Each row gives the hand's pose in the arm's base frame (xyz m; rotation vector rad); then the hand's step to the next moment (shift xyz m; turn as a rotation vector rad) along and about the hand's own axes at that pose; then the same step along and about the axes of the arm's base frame.
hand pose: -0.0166 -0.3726 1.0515 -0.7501 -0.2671 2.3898
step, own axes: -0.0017 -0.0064 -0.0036 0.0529 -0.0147 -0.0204
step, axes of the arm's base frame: 0.0063 0.0041 0.0001 -0.0155 0.0441 -0.0353
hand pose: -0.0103 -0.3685 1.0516 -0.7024 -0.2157 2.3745
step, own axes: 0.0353 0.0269 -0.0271 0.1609 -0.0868 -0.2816
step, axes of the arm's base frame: -0.0229 0.0005 -0.0467 0.0935 0.1617 -0.2790
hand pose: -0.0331 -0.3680 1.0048 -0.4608 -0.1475 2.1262
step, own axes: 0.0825 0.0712 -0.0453 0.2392 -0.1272 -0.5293
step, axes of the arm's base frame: -0.0796 0.0244 -0.0837 0.1795 0.2317 -0.5173
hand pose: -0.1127 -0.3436 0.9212 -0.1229 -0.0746 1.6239
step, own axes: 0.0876 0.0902 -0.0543 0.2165 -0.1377 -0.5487
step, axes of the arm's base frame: -0.0872 0.0808 -0.0680 0.1936 0.2091 -0.5345
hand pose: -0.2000 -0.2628 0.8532 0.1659 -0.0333 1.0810
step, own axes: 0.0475 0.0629 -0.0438 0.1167 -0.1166 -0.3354
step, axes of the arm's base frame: -0.0354 0.0771 -0.0306 0.1395 0.0992 -0.3323
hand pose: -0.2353 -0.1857 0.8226 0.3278 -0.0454 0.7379
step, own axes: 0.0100 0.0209 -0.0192 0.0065 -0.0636 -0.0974
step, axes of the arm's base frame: -0.0079 0.0269 -0.0109 0.0400 -0.0096 -0.1090
